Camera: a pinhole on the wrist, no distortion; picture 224 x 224 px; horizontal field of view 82.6 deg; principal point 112.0 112.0 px. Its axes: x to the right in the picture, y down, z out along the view. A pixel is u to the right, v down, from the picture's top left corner.
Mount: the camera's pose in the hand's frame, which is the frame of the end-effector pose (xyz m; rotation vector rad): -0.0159 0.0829 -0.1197 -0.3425 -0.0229 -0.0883
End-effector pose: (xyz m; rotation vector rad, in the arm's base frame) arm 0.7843 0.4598 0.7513 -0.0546 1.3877 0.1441
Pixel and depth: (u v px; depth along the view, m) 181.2 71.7 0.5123
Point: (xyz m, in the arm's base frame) 1.2328 0.6089 0.5947
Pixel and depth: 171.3 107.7 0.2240
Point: 0.8755 0.6189 0.6917
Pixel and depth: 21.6 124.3 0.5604
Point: 1.0308 0.8288 1.2398
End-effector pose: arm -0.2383 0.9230 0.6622 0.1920 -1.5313 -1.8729
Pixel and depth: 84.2 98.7 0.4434
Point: -0.2283 1.2316 0.8937
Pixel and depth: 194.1 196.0 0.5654
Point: -0.4276 0.9087 1.4022
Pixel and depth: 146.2 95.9 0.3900
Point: -0.3715 1.0811 0.9091
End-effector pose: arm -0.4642 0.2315 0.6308 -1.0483 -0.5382 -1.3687
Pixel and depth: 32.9 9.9 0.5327
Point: -0.5108 0.8799 0.5833
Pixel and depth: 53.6 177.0 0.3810
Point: -0.0664 0.4140 0.4482
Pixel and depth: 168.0 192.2 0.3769
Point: 0.0049 0.2287 0.7276
